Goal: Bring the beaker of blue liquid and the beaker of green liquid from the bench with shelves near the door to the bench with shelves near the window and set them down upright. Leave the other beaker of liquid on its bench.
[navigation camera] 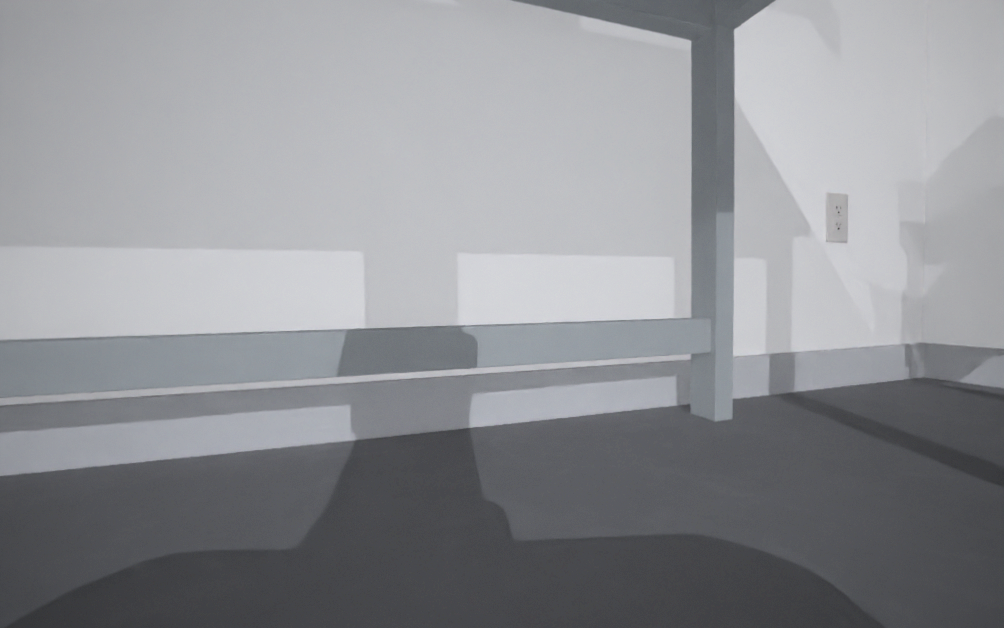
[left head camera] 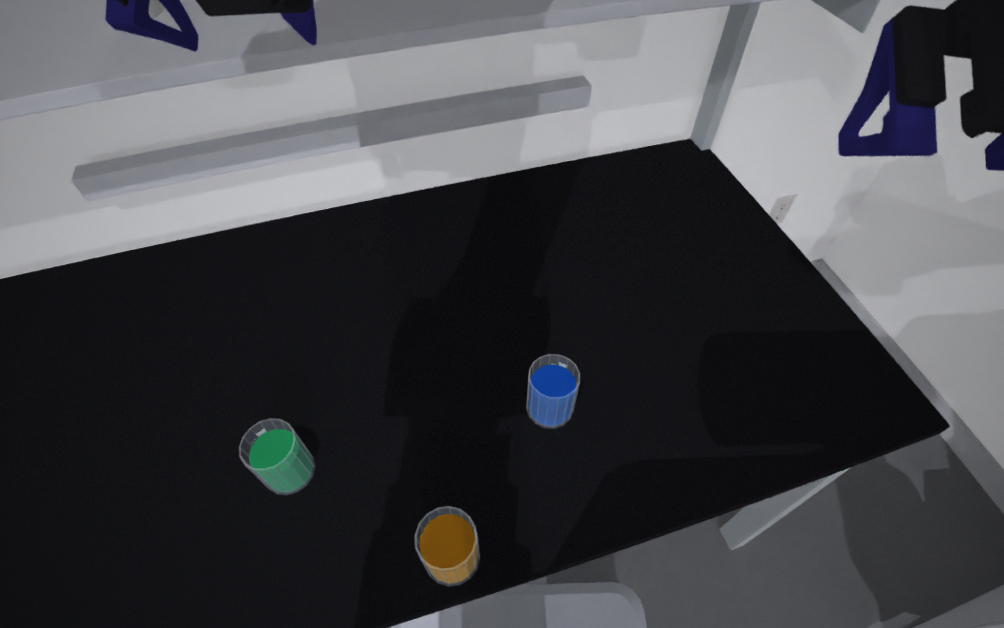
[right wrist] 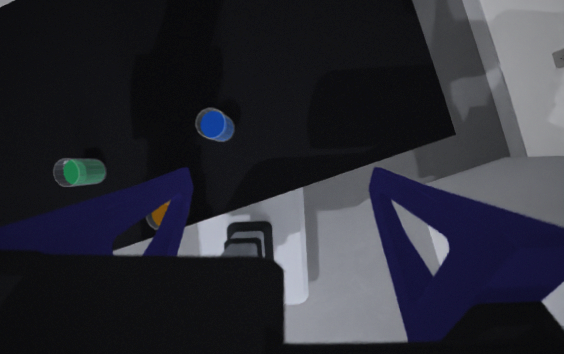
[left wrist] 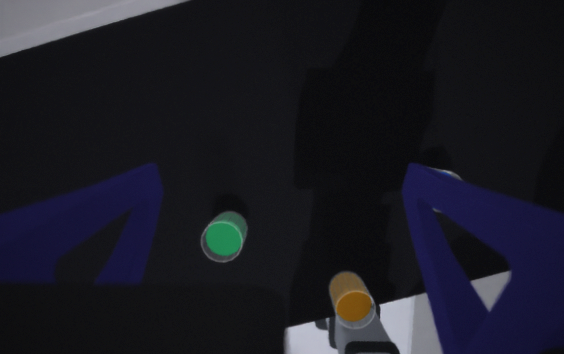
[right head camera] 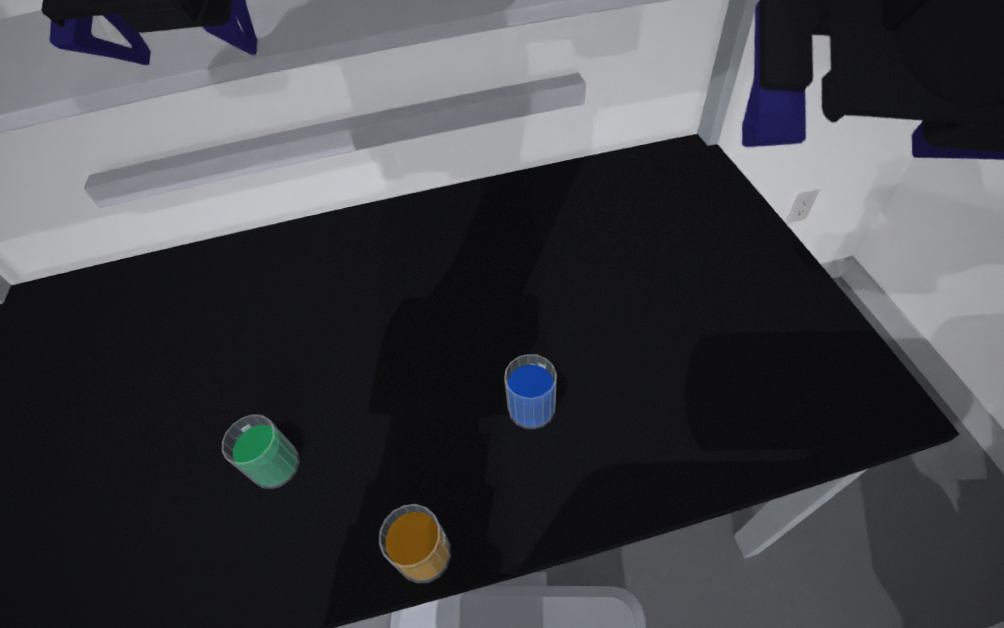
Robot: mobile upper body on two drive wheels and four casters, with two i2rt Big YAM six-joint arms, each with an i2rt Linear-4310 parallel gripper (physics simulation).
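The beaker of blue liquid [left head camera: 552, 392] [right head camera: 530, 392] [right wrist: 213, 124] stands upright on the black bench top [left head camera: 629, 259] [right head camera: 629, 259]. The beaker of green liquid [left head camera: 278, 457] [right head camera: 262, 452] [left wrist: 224, 238] [right wrist: 80, 172] stands upright at the left in the head views. The beaker of orange liquid [left head camera: 447, 546] [right head camera: 414, 543] [left wrist: 353, 302] stands upright near the front edge. My left gripper [left head camera: 248, 40] [left wrist: 282, 177] is open and empty, high above the bench. The green beaker shows between its fingers in the left wrist view. My right gripper [right wrist: 281, 177] is open and empty, out over the bench's front edge.
A grey shelf [left head camera: 59, 70] [right head camera: 44, 96] runs above the back of the bench, near my left gripper. A grey rail [left head camera: 333, 133] [right head camera: 333, 140] is on the wall below it. A shelf post [left head camera: 725, 74] stands at the back right corner. A bench leg [navigation camera: 712, 222] and low crossbar [navigation camera: 185, 362] show in the navigation view.
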